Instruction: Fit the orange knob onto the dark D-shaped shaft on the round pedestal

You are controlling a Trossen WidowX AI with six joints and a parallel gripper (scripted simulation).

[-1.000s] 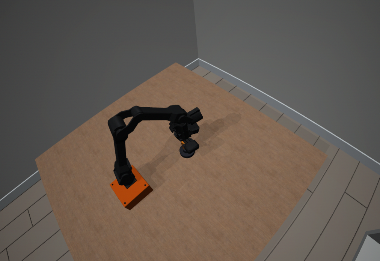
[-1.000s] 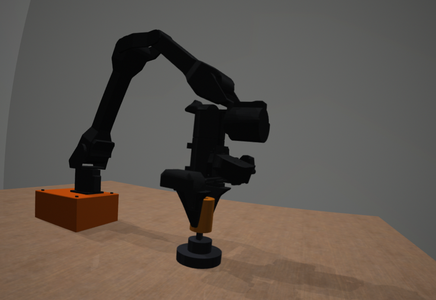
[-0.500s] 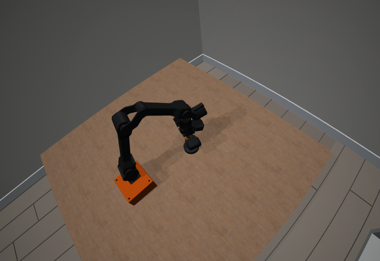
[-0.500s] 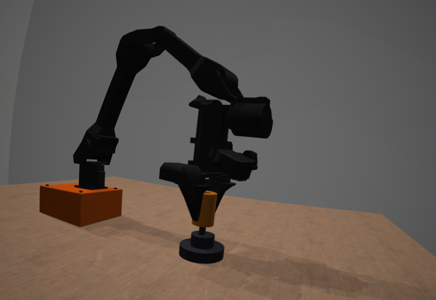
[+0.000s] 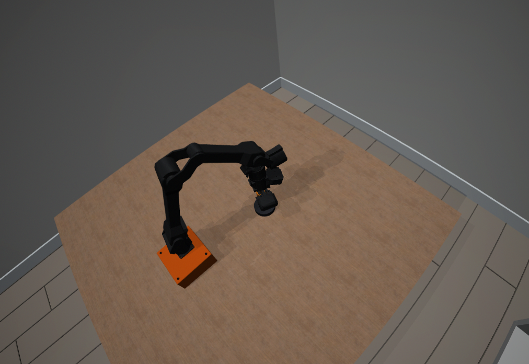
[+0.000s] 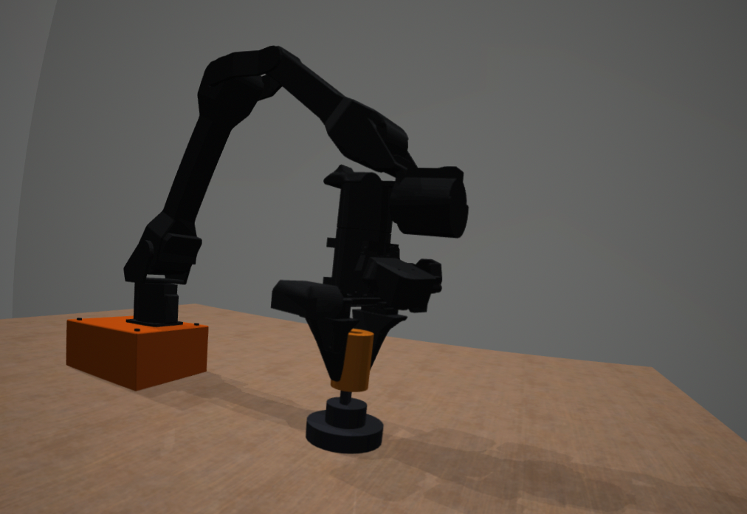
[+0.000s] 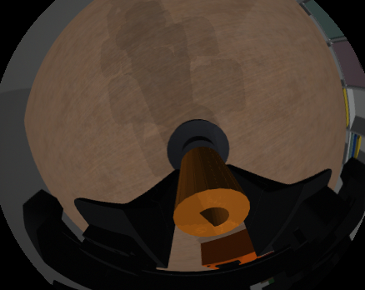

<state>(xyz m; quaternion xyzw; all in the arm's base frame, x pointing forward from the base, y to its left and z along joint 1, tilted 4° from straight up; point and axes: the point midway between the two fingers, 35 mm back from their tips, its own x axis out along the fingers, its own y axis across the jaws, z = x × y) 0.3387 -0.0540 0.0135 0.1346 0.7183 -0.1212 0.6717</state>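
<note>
The orange knob lies 20 mm above my gripper tip. The rest, counted from my gripper tip: pedestal (40 mm below).
</note>
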